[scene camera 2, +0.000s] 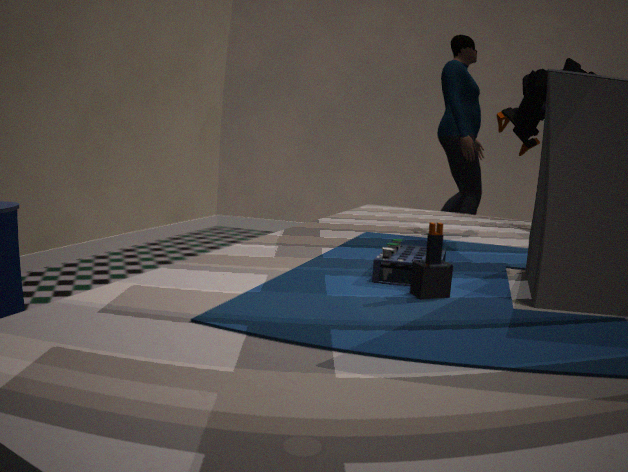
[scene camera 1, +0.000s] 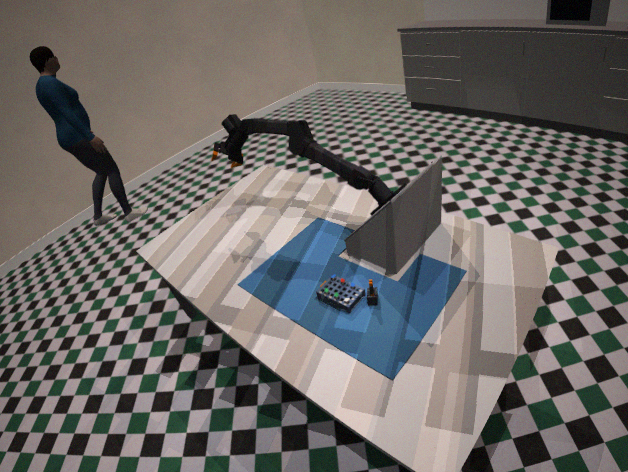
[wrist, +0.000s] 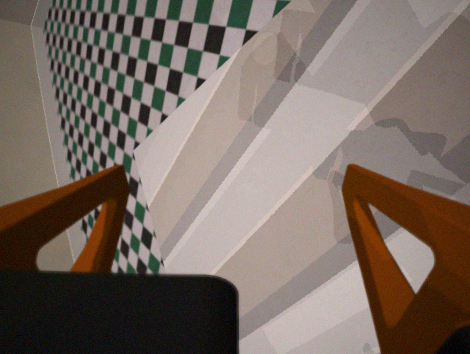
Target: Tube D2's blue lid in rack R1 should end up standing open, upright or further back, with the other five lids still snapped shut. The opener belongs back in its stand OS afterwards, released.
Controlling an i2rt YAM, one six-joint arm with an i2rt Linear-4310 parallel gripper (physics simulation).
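Pixels of known places: gripper, fingertip midpoint: (scene camera 2: 510, 143) (scene camera 1: 221, 163) (wrist: 235, 176); arm's base, link origin: (scene camera 1: 388, 201).
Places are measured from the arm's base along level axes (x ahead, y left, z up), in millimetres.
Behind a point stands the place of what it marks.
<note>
Rack R1 (scene camera 1: 331, 302) @(y 64, x 376, z -141 mm) (scene camera 2: 394, 274) @(y 88, x 358, z -141 mm), a dark gridded block, stands on the blue mat (scene camera 1: 390, 350) @(y 318, x 395, z -143 mm) (scene camera 2: 284, 324) @(y 336, x 383, z -143 mm). Small blue, red, green and white lids show on it in the scene camera 1 view; they are too small to tell which is D2's or how each lid stands. The opener (scene camera 1: 371, 285) @(y 167, x 295, z -66 mm) (scene camera 2: 435, 247) @(y 164, x 288, z -85 mm), dark with an orange top, stands upright in its black stand OS (scene camera 1: 372, 298) @(y 174, x 304, z -111 mm) (scene camera 2: 431, 282) @(y 177, x 286, z -123 mm) beside the rack. My gripper (scene camera 1: 224, 161) @(y -728, x 250, z 100 mm) (scene camera 2: 510, 142) @(y -728, x 250, z 100 mm) (wrist: 235, 176) @(y -728, x 250, z 100 mm) is open and empty, high up and far from rack and opener.
A tall grey panel (scene camera 1: 406, 218) @(y 142, x 85, z 35 mm) (scene camera 2: 583, 192) @(y 144, x 108, z -4 mm) stands upright between the arm's base and the rack area. A person (scene camera 1: 63, 111) (scene camera 2: 459, 101) in a blue top stands beyond the table (scene camera 1: 324, 370) @(y 222, x 554, z -146 mm) (scene camera 2: 152, 400) @(y 519, x 378, z -146 mm). Grey cabinets (scene camera 1: 497, 71) stand at the back.
</note>
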